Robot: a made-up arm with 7 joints. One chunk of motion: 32 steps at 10 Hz.
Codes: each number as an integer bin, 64 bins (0 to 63) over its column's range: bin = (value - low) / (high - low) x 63, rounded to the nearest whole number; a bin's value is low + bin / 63 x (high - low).
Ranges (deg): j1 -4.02..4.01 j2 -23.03..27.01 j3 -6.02..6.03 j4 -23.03..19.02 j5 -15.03..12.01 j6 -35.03..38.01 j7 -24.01..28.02
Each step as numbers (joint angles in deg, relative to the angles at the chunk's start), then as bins.
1 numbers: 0.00 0.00 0.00 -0.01 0.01 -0.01 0.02
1 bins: 32 29 31 34 35 30 29
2 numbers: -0.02 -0.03 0.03 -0.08 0.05 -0.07 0.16
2 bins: 31 29 32 34 35 30 29
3 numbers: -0.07 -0.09 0.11 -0.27 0.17 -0.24 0.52
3 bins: 31 29 32 34 35 30 30
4 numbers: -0.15 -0.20 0.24 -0.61 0.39 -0.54 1.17
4 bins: 30 29 33 34 36 30 30
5 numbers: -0.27 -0.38 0.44 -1.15 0.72 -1.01 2.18
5 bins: 29 29 34 33 37 29 32
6 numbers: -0.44 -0.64 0.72 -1.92 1.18 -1.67 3.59
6 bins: 28 28 35 32 38 29 33
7 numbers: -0.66 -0.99 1.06 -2.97 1.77 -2.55 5.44
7 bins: 26 28 37 30 39 28 36
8 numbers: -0.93 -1.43 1.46 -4.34 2.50 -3.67 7.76
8 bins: 24 27 39 28 41 27 38
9 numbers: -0.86 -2.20 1.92 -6.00 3.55 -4.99 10.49
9 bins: 25 26 42 26 43 26 42
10 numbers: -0.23 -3.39 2.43 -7.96 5.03 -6.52 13.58
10 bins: 30 25 44 23 47 25 46
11 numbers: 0.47 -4.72 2.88 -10.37 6.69 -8.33 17.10
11 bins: 35 23 47 19 51 23 50
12 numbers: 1.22 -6.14 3.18 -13.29 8.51 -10.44 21.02
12 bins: 41 21 48 15 55 21 55
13 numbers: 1.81 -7.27 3.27 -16.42 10.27 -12.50 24.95
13 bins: 46 20 49 10 59 19 59
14 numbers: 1.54 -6.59 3.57 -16.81 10.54 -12.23 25.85
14 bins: 44 21 50 9 60 20 60
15 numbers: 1.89 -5.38 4.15 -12.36 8.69 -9.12 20.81
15 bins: 46 22 53 16 55 22 54
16 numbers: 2.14 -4.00 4.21 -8.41 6.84 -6.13 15.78
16 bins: 48 24 53 22 51 25 48
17 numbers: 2.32 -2.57 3.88 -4.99 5.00 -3.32 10.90
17 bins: 50 26 52 27 47 27 42
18 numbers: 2.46 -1.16 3.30 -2.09 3.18 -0.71 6.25
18 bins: 51 28 49 31 42 30 37
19 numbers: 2.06 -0.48 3.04 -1.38 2.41 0.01 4.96
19 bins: 48 28 47 32 41 30 35
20 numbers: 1.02 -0.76 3.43 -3.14 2.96 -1.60 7.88
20 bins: 40 28 49 30 42 29 39
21 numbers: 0.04 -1.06 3.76 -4.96 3.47 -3.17 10.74
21 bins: 32 28 51 27 43 27 42
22 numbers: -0.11 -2.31 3.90 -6.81 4.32 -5.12 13.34
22 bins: 31 26 52 24 45 26 45
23 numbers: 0.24 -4.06 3.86 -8.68 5.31 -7.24 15.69
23 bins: 33 24 52 21 47 24 48
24 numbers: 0.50 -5.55 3.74 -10.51 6.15 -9.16 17.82
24 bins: 35 22 51 19 49 22 51
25 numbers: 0.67 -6.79 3.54 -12.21 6.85 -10.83 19.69
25 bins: 37 20 50 16 51 21 53
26 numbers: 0.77 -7.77 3.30 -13.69 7.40 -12.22 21.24
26 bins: 38 19 49 14 52 20 55
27 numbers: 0.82 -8.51 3.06 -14.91 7.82 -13.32 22.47
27 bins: 38 18 47 12 53 19 56
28 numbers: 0.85 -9.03 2.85 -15.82 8.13 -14.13 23.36
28 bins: 38 18 46 11 54 18 57
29 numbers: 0.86 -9.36 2.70 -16.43 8.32 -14.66 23.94
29 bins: 38 17 46 10 54 18 58
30 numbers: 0.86 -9.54 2.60 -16.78 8.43 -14.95 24.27
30 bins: 38 17 45 9 55 17 58
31 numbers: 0.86 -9.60 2.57 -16.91 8.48 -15.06 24.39
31 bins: 38 17 45 9 55 17 59
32 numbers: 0.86 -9.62 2.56 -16.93 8.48 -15.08 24.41
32 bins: 38 17 45 9 55 17 59
